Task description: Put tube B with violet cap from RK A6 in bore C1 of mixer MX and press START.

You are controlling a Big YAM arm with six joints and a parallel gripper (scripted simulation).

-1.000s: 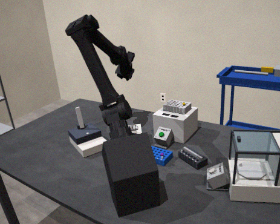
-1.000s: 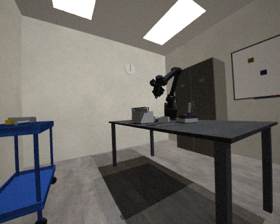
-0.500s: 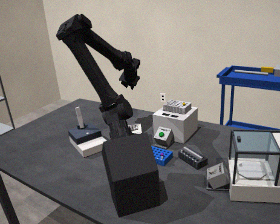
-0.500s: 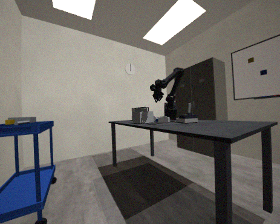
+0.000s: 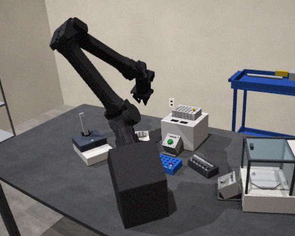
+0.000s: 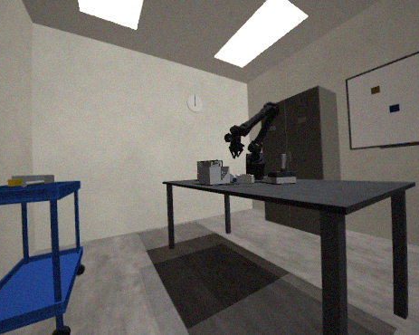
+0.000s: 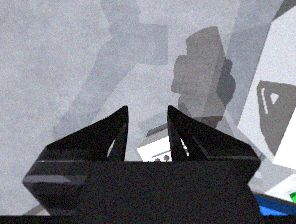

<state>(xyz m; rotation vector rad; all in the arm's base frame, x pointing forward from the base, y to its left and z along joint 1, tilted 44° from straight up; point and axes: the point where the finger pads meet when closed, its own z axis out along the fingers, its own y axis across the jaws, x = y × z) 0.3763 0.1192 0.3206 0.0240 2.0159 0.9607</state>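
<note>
Now: the tube B 31 cm to the right of my hand, 22 cm behind it and 17 cm below it. Also, from my hand: blue rack RK: 26 cm to the right, 19 cm behind, 18 cm below; dry block DB: 17 cm below, 13 cm behind, 6 cm to the right; dark magnet block MG: 42 cm to the right, 18 cm below, 13 cm behind.
</note>
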